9 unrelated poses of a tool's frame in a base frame.
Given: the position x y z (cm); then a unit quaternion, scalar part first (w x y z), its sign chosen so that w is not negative.
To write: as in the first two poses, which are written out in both.
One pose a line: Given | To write
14.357 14.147 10.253 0.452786 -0.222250 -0.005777 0.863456 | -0.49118 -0.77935 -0.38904 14.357; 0.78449 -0.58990 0.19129 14.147; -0.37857 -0.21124 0.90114 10.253; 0 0 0 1
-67.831 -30.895 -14.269 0.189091 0.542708 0.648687 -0.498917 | -0.33943 0.89278 -0.29621 -67.831; 0.51541 -0.08690 -0.85252 -30.895; -0.78685 -0.44204 -0.43065 -14.269; 0 0 0 1
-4.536 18.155 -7.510 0.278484 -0.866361 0.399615 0.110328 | 0.65627 -0.75387 0.03141 -4.536; -0.63097 -0.52551 0.57071 18.155; -0.41374 -0.39436 -0.82055 -7.510; 0 0 0 1
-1.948 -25.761 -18.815 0.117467 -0.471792 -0.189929 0.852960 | -0.52723 -0.02118 -0.84946 -1.948; 0.37960 -0.90026 -0.21316 -25.761; -0.76022 -0.43484 0.48268 -18.815; 0 0 0 1
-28.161 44.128 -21.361 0.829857 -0.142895 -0.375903 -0.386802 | 0.41816 0.74941 -0.51335 -28.161; -0.53455 0.65993 0.52796 44.128; 0.73444 0.05364 0.67656 -21.361; 0 0 0 1
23.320 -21.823 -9.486 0.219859 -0.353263 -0.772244 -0.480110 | -0.65373 0.75672 -0.00036 23.320; 0.33450 0.28940 0.89686 -21.823; 0.67878 0.58619 -0.44231 -9.486; 0 0 0 1
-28.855 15.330 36.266 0.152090 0.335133 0.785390 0.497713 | -0.72911 0.37503 0.57250 -28.855; 0.67781 0.27994 0.67986 15.330; 0.09470 0.88374 -0.45830 36.266; 0 0 0 1
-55.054 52.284 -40.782 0.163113 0.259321 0.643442 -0.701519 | -0.81229 0.56257 -0.15393 -55.054; 0.10486 -0.11875 -0.98737 52.284; -0.57374 -0.81818 0.03747 -40.782; 0 0 0 1
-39.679 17.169 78.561 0.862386 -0.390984 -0.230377 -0.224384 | 0.79316 0.56716 -0.22189 -39.679; -0.20686 0.59357 0.77774 17.169; 0.57281 -0.57097 0.58812 78.561; 0 0 0 1
